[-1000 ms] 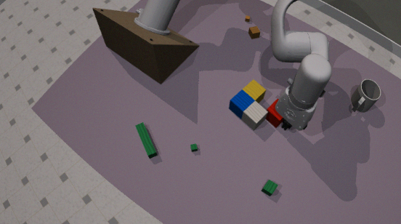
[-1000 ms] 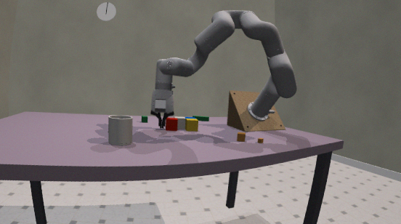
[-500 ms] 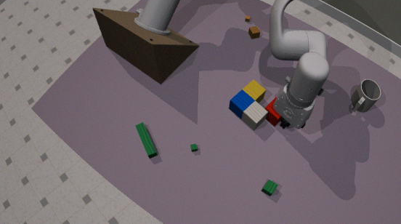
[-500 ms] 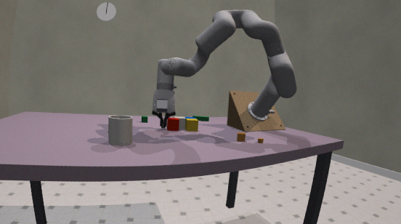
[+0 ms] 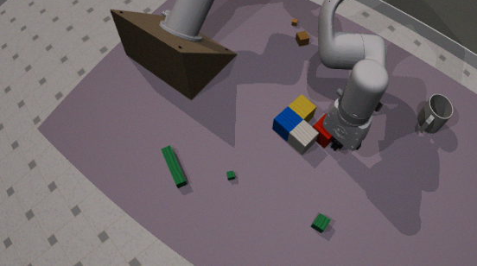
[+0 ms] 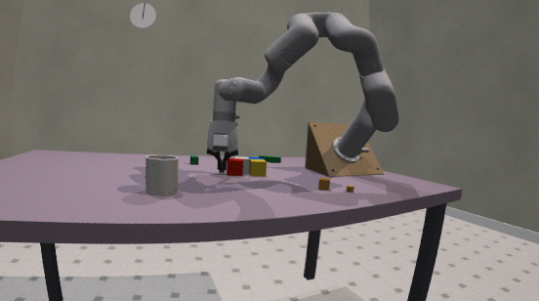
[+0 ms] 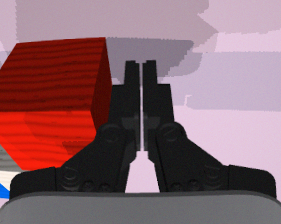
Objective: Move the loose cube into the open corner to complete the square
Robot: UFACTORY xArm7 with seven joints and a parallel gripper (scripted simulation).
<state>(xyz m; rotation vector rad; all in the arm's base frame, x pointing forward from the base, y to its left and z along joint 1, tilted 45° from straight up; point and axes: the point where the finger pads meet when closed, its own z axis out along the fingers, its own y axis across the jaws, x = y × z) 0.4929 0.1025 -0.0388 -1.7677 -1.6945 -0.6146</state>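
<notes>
The white cube lies 8 cm behind my hand and 5 cm to the right of it. Also, from my hand: green bar 31 cm to the right, 26 cm behind, 1 cm below; red cube 4 cm behind.
</notes>
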